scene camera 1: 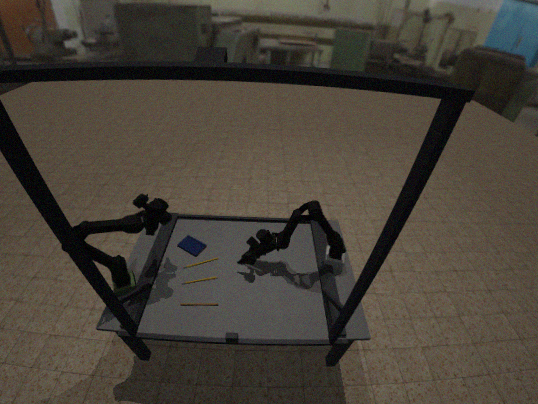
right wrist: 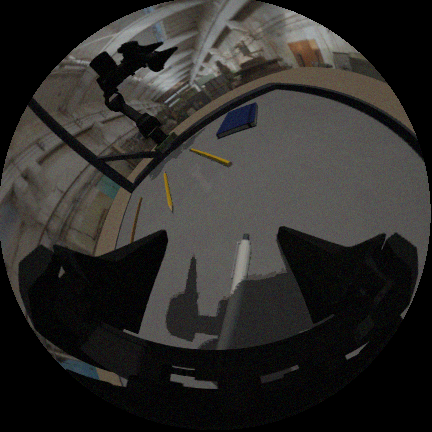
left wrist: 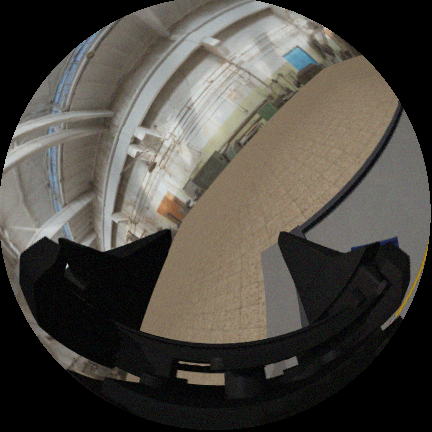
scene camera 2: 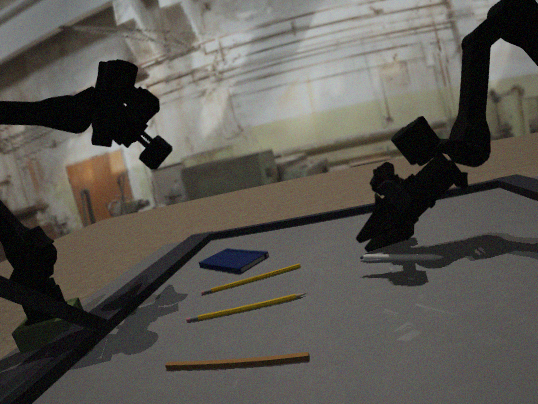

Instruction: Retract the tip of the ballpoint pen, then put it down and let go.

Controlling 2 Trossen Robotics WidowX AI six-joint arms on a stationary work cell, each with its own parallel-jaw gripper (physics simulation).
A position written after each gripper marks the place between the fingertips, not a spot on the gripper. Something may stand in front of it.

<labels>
The left gripper (scene camera 2: 142,136) is open, with nothing in its grasp. A blue notebook (scene camera 2: 238,261) sits on the table.
</labels>
